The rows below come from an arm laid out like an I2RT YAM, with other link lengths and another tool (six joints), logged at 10 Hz.
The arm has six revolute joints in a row. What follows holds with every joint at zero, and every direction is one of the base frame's.
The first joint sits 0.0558 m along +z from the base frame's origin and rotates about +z.
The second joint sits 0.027 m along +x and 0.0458 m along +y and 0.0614 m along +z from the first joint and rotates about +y.
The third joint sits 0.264 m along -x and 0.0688 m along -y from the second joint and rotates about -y.
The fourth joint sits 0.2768 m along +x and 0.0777 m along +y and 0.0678 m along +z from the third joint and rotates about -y.
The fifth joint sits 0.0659 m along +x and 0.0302 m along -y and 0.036 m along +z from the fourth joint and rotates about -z.
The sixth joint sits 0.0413 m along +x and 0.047 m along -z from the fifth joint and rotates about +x.
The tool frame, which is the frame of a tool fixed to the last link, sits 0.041 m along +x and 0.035 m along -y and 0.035 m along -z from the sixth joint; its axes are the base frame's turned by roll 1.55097, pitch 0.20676 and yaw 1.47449 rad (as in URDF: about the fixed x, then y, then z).
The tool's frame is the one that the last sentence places.
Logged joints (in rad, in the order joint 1, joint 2, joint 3, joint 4, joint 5, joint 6), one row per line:
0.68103 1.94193 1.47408 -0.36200 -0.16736 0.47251
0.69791 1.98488 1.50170 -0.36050 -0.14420 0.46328
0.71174 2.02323 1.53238 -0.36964 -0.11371 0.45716
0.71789 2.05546 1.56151 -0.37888 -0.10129 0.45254
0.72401 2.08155 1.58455 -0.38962 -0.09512 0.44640
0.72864 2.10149 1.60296 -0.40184 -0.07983 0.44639
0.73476 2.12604 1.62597 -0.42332 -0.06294 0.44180
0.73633 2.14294 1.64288 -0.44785 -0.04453 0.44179
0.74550 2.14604 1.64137 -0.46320 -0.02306 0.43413
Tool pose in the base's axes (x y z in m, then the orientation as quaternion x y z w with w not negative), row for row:
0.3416 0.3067 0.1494 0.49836 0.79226 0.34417 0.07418
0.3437 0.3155 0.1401 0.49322 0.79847 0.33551 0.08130
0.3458 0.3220 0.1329 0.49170 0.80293 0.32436 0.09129
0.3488 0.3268 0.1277 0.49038 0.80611 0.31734 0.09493
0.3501 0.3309 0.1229 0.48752 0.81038 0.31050 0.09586
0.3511 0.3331 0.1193 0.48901 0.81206 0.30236 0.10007
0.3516 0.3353 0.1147 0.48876 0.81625 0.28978 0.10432
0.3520 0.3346 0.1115 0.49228 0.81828 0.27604 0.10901
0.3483 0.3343 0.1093 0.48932 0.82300 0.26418 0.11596
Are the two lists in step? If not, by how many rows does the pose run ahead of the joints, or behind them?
They are in step.
